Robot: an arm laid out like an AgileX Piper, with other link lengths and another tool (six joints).
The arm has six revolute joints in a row. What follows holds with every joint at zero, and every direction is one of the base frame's. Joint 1 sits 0.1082 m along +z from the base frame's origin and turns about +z. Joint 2 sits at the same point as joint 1 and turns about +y. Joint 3 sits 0.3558 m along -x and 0.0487 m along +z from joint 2 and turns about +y. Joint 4 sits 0.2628 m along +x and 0.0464 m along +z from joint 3 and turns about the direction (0.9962, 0, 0.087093). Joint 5 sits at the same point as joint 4 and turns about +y. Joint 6 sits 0.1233 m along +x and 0.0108 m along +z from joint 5 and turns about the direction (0.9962, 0, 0.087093). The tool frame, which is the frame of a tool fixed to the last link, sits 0.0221 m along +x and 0.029 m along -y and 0.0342 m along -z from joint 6; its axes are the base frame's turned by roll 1.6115, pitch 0.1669 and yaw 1.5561 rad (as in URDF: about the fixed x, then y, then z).
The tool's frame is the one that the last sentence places.
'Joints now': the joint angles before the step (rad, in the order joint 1, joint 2, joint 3, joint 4, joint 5, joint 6). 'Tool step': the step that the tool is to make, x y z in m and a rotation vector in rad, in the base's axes. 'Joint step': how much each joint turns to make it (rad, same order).
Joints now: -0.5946, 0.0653, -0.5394, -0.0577, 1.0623, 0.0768
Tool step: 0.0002, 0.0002, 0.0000, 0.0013, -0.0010, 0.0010
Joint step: -0.0001, 0.0001, -0.0001, 0.0020, -0.0001, 0.0000
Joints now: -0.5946, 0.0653, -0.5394, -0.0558, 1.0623, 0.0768
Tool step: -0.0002, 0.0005, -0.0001, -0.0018, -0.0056, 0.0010
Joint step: -0.0002, -0.0045, 0.0001, 0.0021, -0.0012, -0.0001
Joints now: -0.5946, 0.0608, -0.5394, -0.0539, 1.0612, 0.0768
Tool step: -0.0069, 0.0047, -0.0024, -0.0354, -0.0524, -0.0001
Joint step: -0.0002, -0.0634, -0.0001, 0.0002, 0.0002, -0.0001
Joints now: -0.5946, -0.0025, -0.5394, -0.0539, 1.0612, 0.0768
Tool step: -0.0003, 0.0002, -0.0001, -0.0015, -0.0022, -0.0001
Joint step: -0.0001, -0.0027, -0.0001, 0.0000, 0.0001, 0.0000
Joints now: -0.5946, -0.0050, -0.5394, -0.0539, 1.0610, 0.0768
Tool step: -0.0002, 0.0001, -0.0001, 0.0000, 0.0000, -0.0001
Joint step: 0.0001, -0.0009, -0.0002, -0.0002, 0.0010, 0.0001
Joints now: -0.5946, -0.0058, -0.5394, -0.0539, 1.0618, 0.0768
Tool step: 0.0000, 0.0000, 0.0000, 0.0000, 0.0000, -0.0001
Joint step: -0.0001, 0.0000, 0.0000, 0.0000, 0.0000, 0.0000
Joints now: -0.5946, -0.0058, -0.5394, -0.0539, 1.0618, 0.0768
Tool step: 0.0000, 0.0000, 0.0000, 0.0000, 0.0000, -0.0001
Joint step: -0.0001, 0.0000, 0.0000, 0.0000, 0.0000, 0.0000
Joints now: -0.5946, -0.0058, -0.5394, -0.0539, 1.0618, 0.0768
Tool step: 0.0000, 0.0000, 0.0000, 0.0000, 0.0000, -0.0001
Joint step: -0.0001, 0.0000, 0.0000, 0.0000, 0.0000, 0.0000
